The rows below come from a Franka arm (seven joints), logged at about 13 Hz.
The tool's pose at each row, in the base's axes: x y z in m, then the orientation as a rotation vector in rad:
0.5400, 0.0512, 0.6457, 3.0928, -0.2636, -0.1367
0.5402, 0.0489, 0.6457, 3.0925, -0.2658, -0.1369
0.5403, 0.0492, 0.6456, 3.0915, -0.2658, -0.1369
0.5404, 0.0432, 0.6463, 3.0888, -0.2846, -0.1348
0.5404, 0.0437, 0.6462, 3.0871, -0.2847, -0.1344
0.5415, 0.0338, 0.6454, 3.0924, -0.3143, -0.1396
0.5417, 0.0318, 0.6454, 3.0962, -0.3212, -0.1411
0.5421, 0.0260, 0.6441, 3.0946, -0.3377, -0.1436
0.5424, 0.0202, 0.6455, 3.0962, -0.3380, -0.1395
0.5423, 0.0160, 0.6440, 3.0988, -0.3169, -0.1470
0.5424, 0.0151, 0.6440, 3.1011, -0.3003, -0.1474
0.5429, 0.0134, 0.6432, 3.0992, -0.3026, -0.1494
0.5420, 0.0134, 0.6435, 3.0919, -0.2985, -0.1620
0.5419, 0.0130, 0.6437, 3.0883, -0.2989, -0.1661
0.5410, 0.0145, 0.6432, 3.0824, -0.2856, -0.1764
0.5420, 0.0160, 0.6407, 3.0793, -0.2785, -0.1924
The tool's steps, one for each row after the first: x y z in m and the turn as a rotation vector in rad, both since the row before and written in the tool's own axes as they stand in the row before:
0.0006, 0.0022, 0.0000, -0.0001, -0.0002, 0.0014
0.0001, -0.0003, 0.0001, -0.0010, 0.0001, 0.0001
0.0011, 0.0059, -0.0005, -0.0005, 0.0011, 0.0123
-0.0001, -0.0005, 0.0001, -0.0017, 0.0004, 0.0002
0.0030, 0.0095, 0.0010, 0.0088, -0.0043, 0.0182
0.0006, 0.0019, 0.0000, 0.0046, -0.0014, 0.0039
0.0017, 0.0055, 0.0014, 0.0006, -0.0018, 0.0106
0.0014, 0.0056, -0.0013, 0.0017, 0.0025, 0.0000
0.0009, 0.0041, 0.0016, -0.0004, -0.0046, -0.0137
0.0003, 0.0009, 0.0000, 0.0001, -0.0001, -0.0108
0.0009, 0.0015, 0.0008, -0.0016, -0.0012, 0.0016
-0.0009, 0.0002, -0.0002, -0.0079, -0.0076, -0.0019
0.0000, 0.0004, -0.0002, -0.0035, -0.0024, 0.0006
-0.0011, -0.0013, 0.0006, -0.0076, -0.0060, -0.0079
0.0010, -0.0018, 0.0023, -0.0040, -0.0100, -0.0044

